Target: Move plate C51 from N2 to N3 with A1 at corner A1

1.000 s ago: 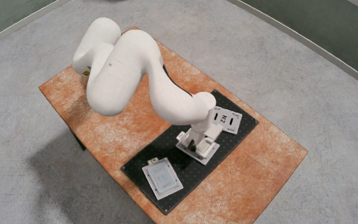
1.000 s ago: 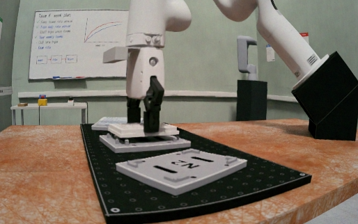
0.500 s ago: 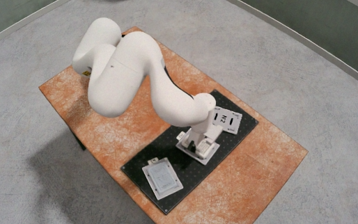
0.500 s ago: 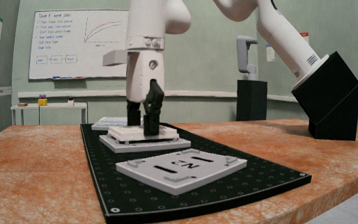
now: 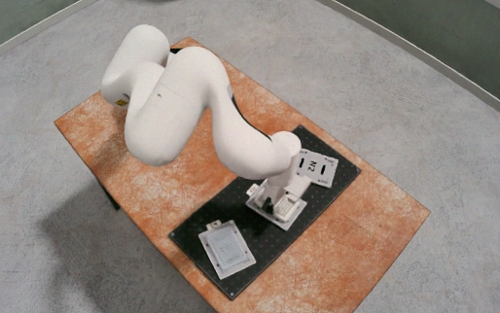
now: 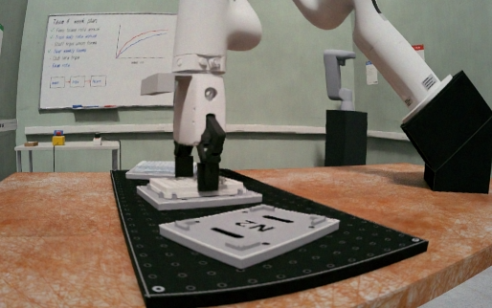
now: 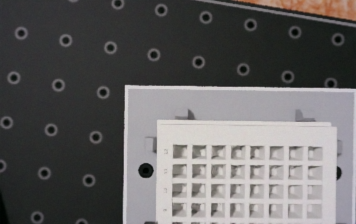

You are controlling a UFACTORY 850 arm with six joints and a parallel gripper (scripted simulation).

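Right now my hand is 1 cm above the plate. From my hand the other things lie so: plate C15: 23 cm to the right, 1 cm below, 1 cm behind; nest N2: 20 cm to the left, 3 cm below.
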